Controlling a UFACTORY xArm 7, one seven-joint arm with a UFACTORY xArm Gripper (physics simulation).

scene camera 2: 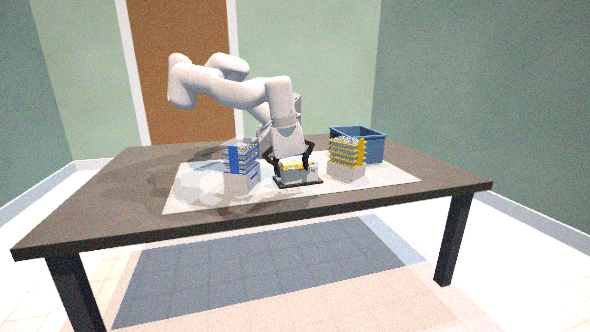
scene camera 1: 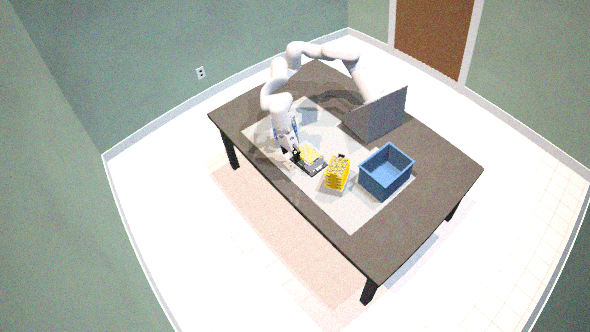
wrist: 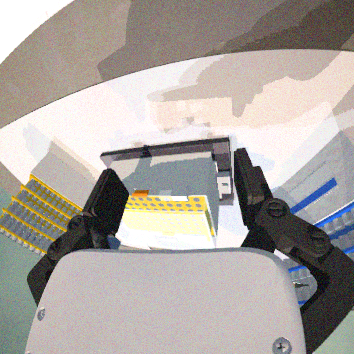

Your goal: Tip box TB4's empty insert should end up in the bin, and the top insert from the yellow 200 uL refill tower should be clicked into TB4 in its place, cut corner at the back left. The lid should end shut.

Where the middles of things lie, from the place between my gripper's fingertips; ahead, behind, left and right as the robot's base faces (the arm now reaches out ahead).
My gripper is now 29 cm past the blue bin (scene camera 1: 381, 174) and 34 cm to the right of it.
